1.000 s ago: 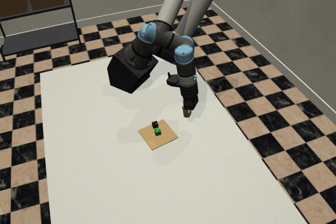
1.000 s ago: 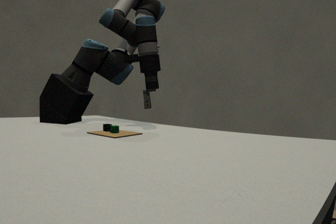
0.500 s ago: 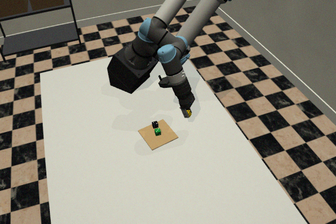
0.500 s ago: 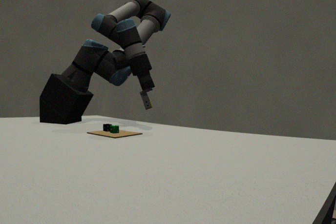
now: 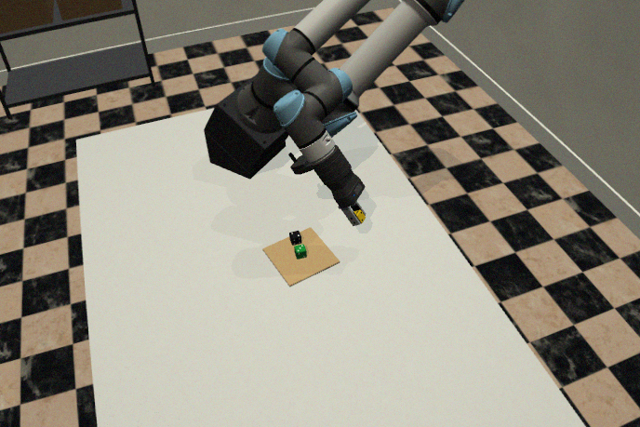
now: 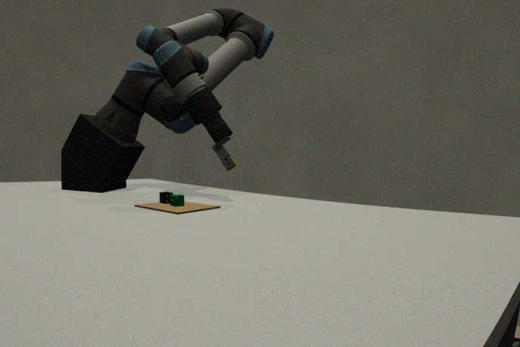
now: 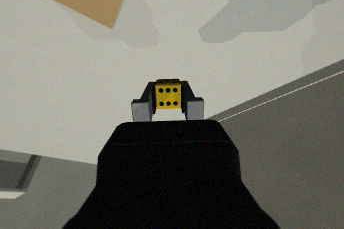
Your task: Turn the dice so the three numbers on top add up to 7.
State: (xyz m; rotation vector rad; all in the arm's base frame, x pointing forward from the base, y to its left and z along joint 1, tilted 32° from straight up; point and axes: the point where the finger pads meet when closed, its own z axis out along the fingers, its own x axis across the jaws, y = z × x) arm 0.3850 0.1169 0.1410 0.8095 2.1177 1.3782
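Right now the yellow die is 10 mm below my hand. Round my hand: black die 40 mm behind, 140 mm to the right, 90 mm below; tan mat 140 mm to the right, 100 mm below; green die 140 mm to the right, 90 mm below.
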